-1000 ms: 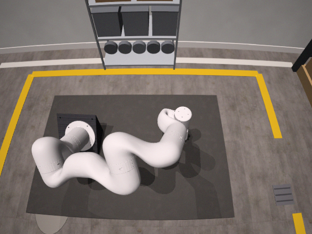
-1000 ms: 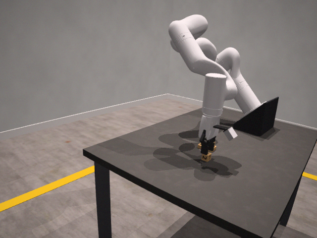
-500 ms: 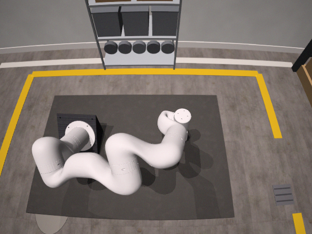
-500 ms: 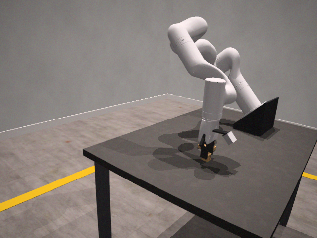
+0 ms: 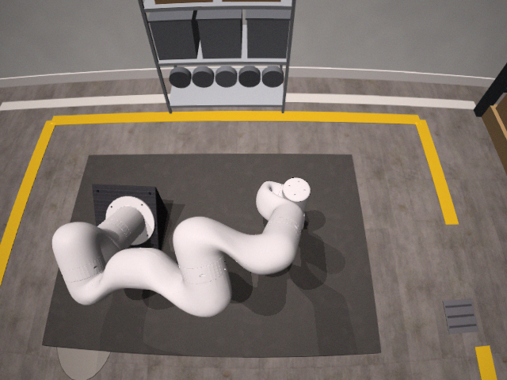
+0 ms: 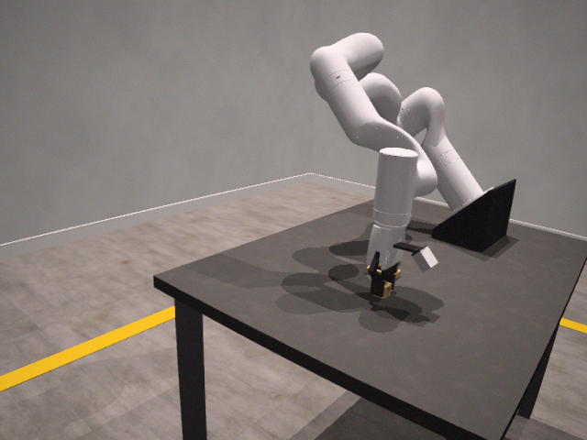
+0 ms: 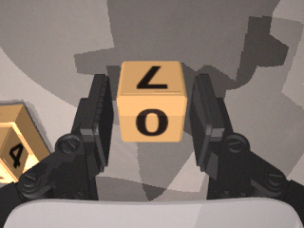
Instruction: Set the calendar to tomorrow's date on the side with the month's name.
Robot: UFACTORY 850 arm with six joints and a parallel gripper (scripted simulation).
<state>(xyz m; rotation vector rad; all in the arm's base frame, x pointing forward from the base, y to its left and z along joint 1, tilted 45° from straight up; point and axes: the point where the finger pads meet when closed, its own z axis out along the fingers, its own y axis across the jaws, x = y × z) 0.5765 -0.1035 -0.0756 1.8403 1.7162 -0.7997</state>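
The calendar cube lies 1 cm below my hand. Also, from my hand: wooden tray 11 cm behind, 5 cm to the right, 2 cm below.
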